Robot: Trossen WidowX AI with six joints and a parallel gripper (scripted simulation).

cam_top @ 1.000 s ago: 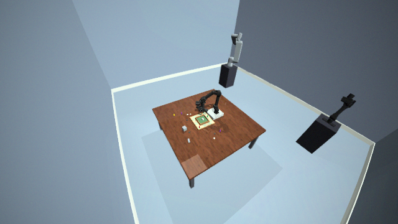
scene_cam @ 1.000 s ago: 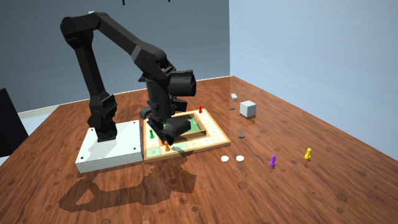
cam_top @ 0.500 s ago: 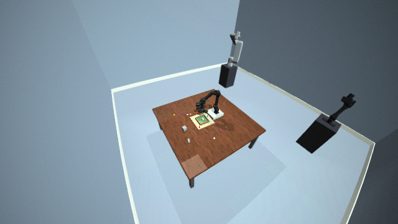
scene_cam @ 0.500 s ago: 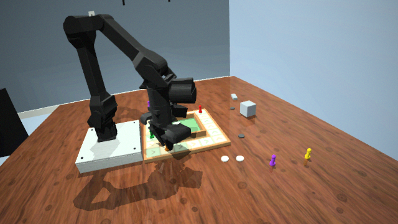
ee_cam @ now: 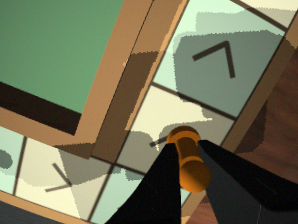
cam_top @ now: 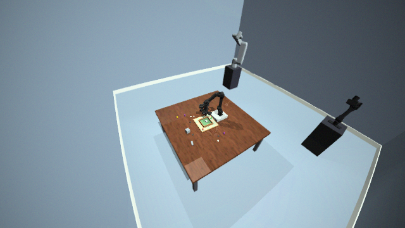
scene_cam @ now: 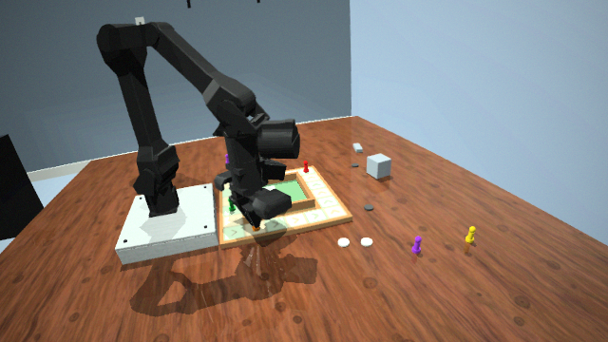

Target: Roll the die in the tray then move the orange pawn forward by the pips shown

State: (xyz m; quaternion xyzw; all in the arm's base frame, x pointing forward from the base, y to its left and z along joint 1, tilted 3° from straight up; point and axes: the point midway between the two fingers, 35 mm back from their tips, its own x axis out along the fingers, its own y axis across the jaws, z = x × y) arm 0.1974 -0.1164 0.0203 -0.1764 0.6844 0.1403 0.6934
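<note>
Right now my gripper tip is 4 cm past the green pawn, 10 cm to the right of it and 1 cm below it. Also, from my gripper tip: tray floor: 7 cm ahead, 11 cm to the left, 1 cm below; white die: 6 cm ahead, 11 cm to the left, 1 cm above; orange pawn: 1 cm above.
</note>
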